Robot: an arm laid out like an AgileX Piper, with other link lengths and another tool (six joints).
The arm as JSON. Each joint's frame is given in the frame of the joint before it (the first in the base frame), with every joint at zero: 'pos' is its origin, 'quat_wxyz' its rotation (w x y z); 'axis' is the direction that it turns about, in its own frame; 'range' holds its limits. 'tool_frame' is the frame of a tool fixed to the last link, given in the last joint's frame.
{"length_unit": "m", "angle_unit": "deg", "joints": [
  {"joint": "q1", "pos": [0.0, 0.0, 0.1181], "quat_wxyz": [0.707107, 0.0, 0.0, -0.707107], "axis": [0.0, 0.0, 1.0], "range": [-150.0, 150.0]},
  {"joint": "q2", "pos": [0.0, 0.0, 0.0], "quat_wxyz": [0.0, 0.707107, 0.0, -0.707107], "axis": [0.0, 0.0, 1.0], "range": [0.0, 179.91]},
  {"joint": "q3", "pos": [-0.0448, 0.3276, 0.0], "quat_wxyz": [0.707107, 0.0, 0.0, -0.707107], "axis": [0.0, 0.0, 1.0], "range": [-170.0, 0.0]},
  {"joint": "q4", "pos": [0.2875, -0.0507, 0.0], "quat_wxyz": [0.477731, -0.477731, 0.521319, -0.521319], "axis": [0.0, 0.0, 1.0], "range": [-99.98, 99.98]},
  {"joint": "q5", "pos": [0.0, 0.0, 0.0], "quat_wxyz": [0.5, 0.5, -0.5, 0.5], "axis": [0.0, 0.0, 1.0], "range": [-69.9, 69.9]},
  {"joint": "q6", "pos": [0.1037, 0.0, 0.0], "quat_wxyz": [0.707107, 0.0, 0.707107, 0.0], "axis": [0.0, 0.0, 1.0], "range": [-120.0, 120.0]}
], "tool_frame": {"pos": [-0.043, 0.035, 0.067], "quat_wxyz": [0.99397, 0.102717, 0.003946, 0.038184]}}
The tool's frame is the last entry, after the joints.
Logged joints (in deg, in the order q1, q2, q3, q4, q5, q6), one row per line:
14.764 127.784 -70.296 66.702 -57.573 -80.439
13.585 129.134 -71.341 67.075 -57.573 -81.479
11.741 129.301 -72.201 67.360 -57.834 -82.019
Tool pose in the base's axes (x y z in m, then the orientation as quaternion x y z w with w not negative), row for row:
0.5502 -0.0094 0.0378 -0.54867 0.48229 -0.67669 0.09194
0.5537 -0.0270 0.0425 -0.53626 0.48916 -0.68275 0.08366
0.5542 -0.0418 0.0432 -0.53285 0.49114 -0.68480 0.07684
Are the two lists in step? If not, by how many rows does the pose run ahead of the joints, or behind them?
The pose runs 2 rows ahead of the joints: the pose in row i belongs to the joints in row i + 2.
